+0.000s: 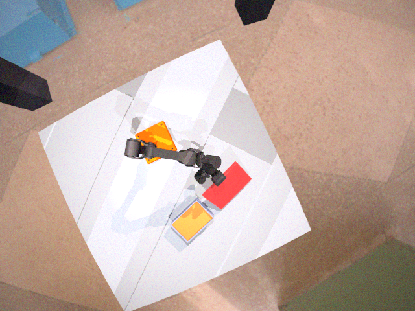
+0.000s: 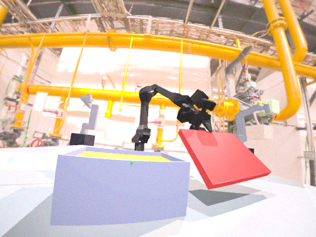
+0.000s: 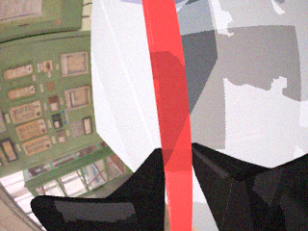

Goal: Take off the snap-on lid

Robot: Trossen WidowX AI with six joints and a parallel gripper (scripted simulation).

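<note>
My gripper tip is now 6 cm short of the lid, 3 cm to the right of it and 5 cm above it. Also, from my gripper tip: storage box 17 cm ahead, 22 cm to the right, 11 cm below.
</note>
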